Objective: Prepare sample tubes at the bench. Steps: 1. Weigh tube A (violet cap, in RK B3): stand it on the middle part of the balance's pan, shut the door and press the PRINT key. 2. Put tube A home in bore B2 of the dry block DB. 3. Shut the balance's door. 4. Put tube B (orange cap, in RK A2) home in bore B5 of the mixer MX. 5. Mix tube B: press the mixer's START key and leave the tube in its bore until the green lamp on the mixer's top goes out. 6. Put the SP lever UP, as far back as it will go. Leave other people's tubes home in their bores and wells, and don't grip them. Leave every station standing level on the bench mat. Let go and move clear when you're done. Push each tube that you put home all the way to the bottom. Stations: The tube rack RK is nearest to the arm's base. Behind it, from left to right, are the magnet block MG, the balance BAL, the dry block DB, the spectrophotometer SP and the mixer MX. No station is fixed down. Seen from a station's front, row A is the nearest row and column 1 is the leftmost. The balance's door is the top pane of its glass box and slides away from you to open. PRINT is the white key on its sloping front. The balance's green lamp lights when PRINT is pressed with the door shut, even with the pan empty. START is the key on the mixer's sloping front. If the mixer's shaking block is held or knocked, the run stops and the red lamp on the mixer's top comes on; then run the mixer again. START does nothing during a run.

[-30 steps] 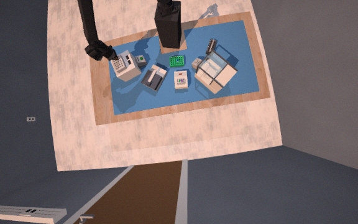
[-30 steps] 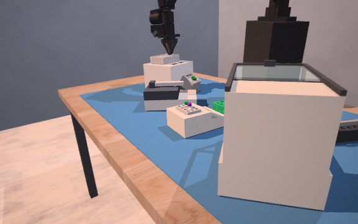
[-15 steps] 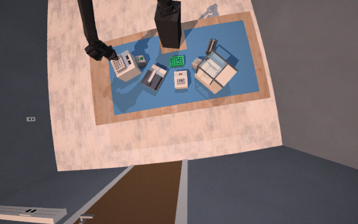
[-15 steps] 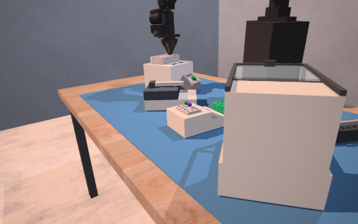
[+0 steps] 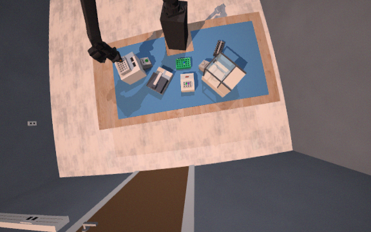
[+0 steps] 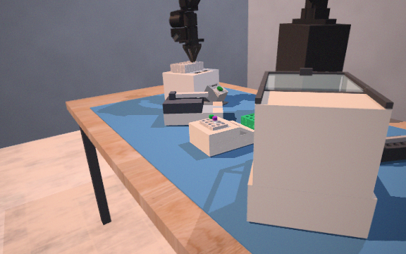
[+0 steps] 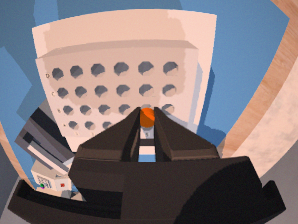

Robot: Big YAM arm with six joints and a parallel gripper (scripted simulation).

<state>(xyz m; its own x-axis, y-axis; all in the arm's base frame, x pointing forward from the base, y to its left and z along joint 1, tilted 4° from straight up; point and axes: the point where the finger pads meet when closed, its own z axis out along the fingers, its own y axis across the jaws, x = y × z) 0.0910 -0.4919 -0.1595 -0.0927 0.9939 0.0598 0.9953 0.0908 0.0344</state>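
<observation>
My gripper is now 2 cm above the orange-capped tube. The rest, counted from my hand: mixer's shaking block (3 cm below, 3 cm ahead, 1 cm to the right); spectrophotometer lever (22 cm ahead, 21 cm to the left, 9 cm below); mixer's start key (17 cm to the left, 11 cm below, 1 cm ahead).
</observation>
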